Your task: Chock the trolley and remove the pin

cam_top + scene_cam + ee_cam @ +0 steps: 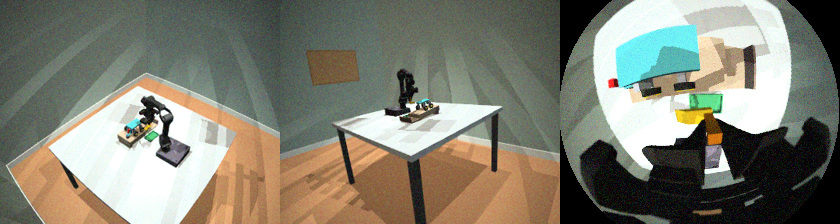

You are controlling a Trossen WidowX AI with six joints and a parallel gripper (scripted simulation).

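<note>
Right now my gripper tip is 90 mm short of the red-headed stop pin, 170 mm to the right of it and 30 mm above it. From my gripper tip the other things lie so: yellow chock 20 mm to the left, 10 mm below; then trolley 110 mm ahead, 80 mm to the left, 50 mm below.
</note>
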